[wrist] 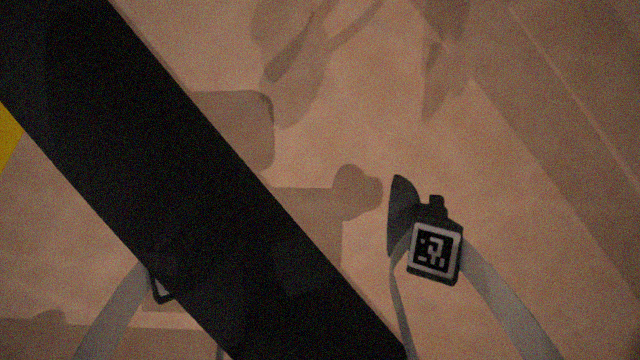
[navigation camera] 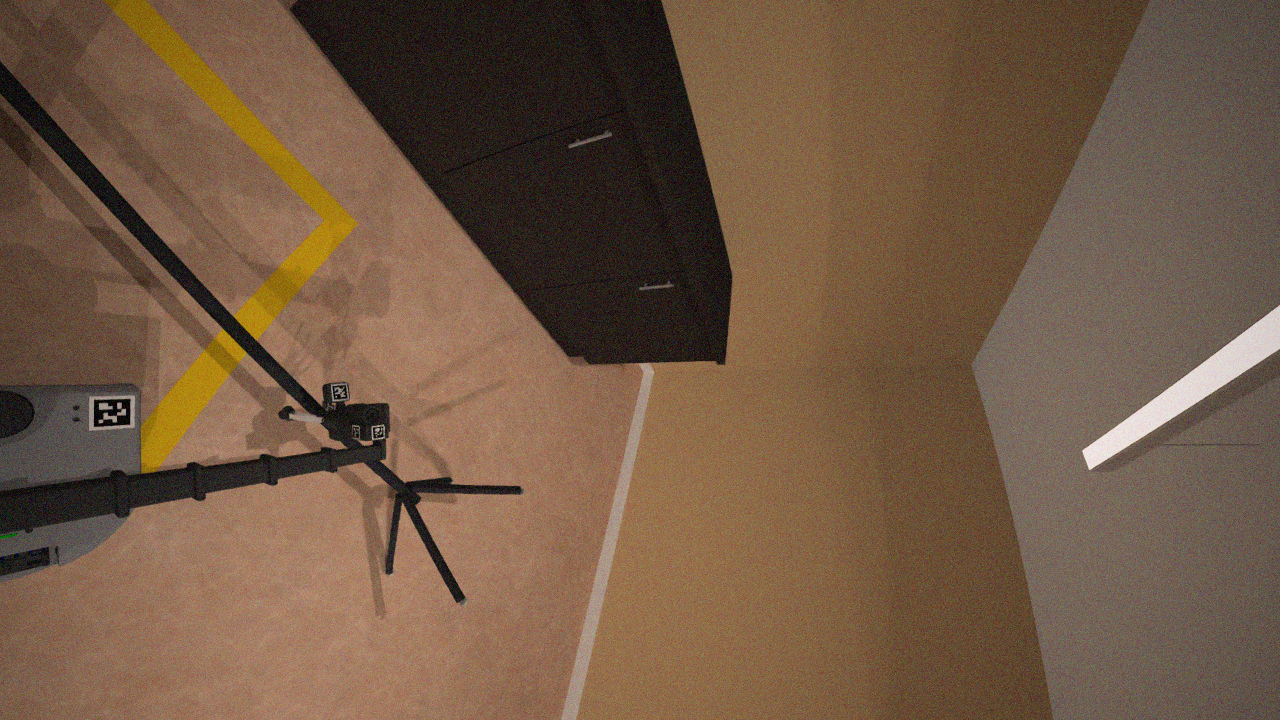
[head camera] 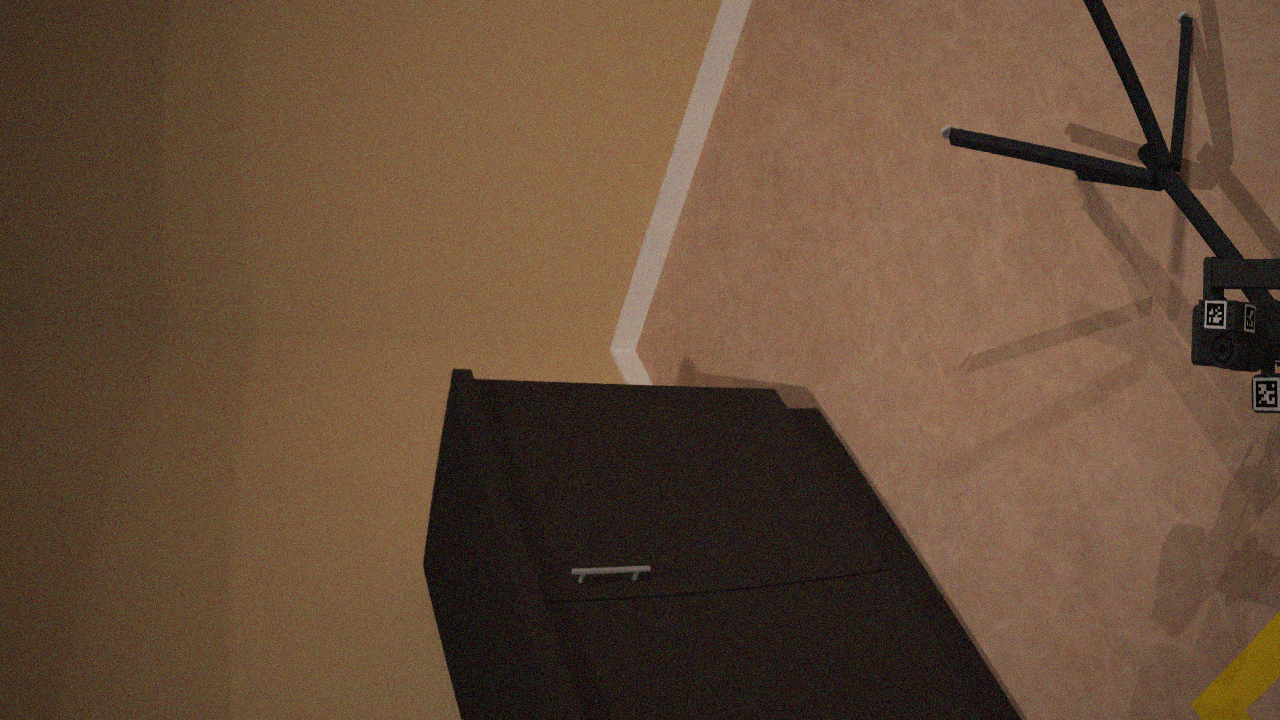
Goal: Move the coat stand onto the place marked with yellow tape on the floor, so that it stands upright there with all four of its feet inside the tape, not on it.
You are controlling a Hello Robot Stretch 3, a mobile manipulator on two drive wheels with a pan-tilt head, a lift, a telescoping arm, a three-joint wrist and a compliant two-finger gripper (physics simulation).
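Seen in the pictures: gripper, fingertip midpoint: (wrist: 303,208) (navigation camera: 303,409); robot's base, origin of the base link: (navigation camera: 0,412).
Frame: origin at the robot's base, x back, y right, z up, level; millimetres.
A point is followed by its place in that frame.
Note:
The black coat stand (head camera: 1129,80) @(x 394, y 728, z 281 mm) (navigation camera: 183,277) @(x -267, y 226, z 150 mm) (wrist: 200,175) @(x -11, y 483, z 170 mm) is tipped over, not upright. Its pole runs low and slanting across the yellow tape (head camera: 1248,671) @(x -468, y 575, z 1 mm) (navigation camera: 214,85) @(x -792, y 258, z 1 mm) (wrist: 7,137) @(x -3, y 302, z 1 mm) in the navigation view. Its base and legs are outside the tape, two legs sticking up off the floor. My gripper (navigation camera: 308,405) @(x 23, y 507, z 61 mm) (wrist: 303,208) @(x 23, y 507, z 61 mm) is around the pole near the base end. In the wrist view the pole fills the space between the fingers' inner strips and hides most of the left fingertip. The gripper looks shut on the pole. The pole's top end is out of view.
A dark cabinet (head camera: 671,483) @(x -296, y 1608, z 535 mm) (navigation camera: 554,205) @(x -643, y 1054, z 503 mm) with metal handles stands along the brown wall (head camera: 402,223) @(x 270, y 2828, z 899 mm) (navigation camera: 787,501) @(x 739, y 2521, z 1179 mm), near the tape corner. A pale skirting strip (head camera: 675,188) @(x 441, y 2700, z 46 mm) (navigation camera: 608,546) @(x 1091, y 2278, z 44 mm) runs at the wall's foot. My base (navigation camera: 80,528) @(x 201, y 87, z 160 mm) is at the left of the navigation view.

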